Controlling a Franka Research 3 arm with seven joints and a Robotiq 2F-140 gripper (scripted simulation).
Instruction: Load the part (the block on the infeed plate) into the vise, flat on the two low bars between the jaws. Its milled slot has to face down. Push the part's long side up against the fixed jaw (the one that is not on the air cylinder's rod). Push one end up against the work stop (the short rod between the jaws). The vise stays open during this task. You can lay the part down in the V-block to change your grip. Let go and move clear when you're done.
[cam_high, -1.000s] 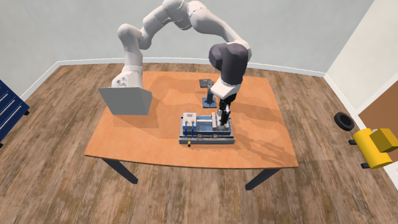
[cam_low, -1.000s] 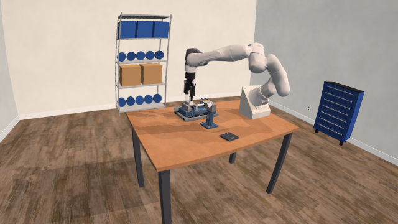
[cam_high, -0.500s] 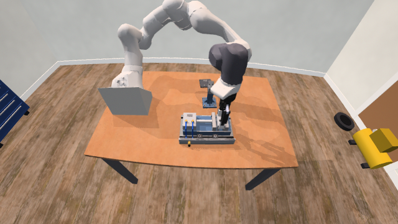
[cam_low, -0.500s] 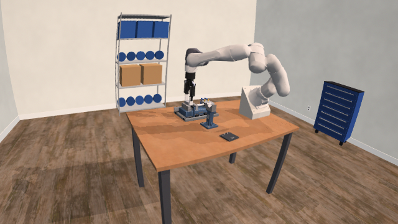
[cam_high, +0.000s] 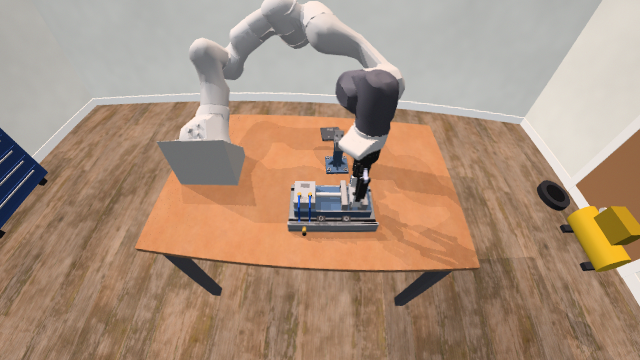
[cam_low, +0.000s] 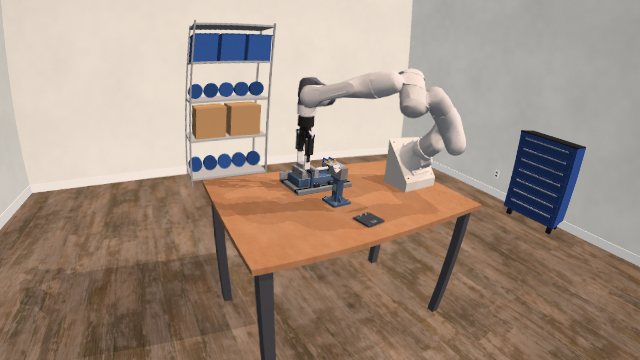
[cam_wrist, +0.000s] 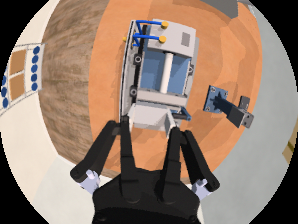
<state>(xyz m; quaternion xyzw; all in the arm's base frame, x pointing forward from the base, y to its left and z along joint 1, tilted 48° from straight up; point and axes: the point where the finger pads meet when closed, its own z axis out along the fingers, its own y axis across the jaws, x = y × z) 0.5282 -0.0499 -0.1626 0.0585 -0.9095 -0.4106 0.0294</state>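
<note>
The part is 30 mm below my hand. Also, from my hand: fixed jaw 40 mm below, 30 mm ahead, 20 mm to the left; air cylinder 160 mm behind, 40 mm below, 10 mm to the left; vise 80 mm below, 70 mm behind, 10 mm to the left.
</note>
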